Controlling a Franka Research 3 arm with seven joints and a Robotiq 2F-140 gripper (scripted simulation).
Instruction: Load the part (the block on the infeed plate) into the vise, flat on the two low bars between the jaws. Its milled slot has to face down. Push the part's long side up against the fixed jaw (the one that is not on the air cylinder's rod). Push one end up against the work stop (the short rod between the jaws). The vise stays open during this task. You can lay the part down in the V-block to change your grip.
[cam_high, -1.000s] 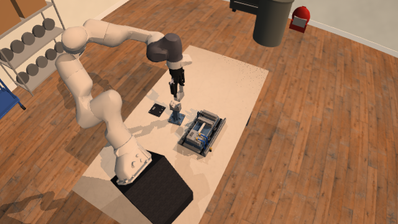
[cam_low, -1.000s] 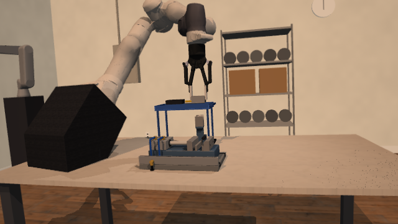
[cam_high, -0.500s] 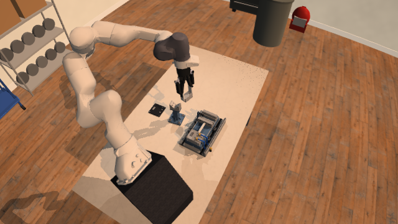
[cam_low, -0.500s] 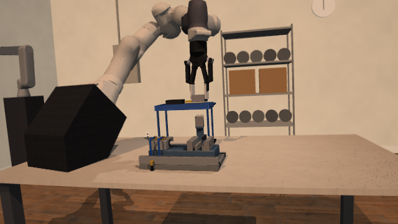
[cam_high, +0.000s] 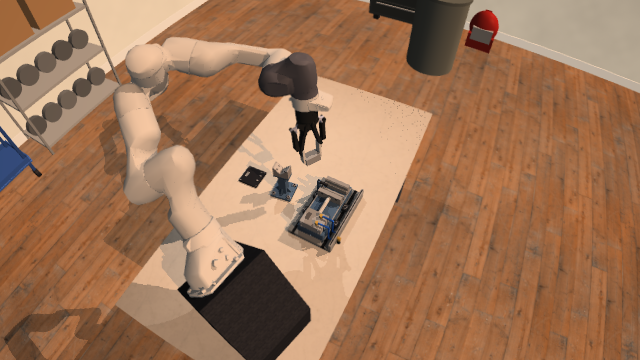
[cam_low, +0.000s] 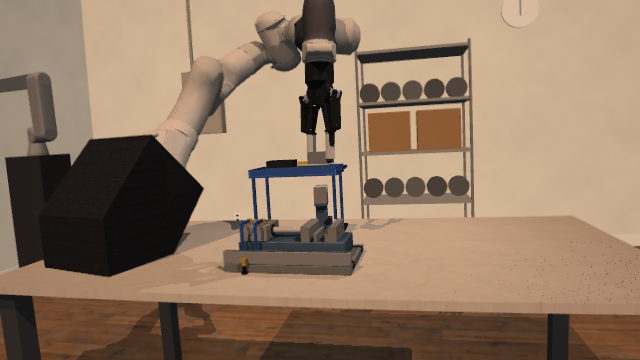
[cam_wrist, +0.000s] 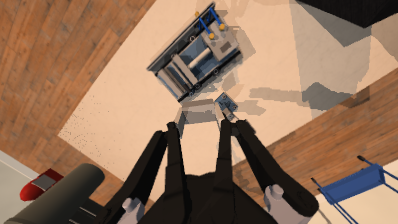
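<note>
The vise is 60 mm behind my hand, 90 mm to the right of it and 230 mm below it. From my hand the other things lie so: part: 30 mm below; dark infeed plate: 20 mm behind, 280 mm to the left, 270 mm below.
</note>
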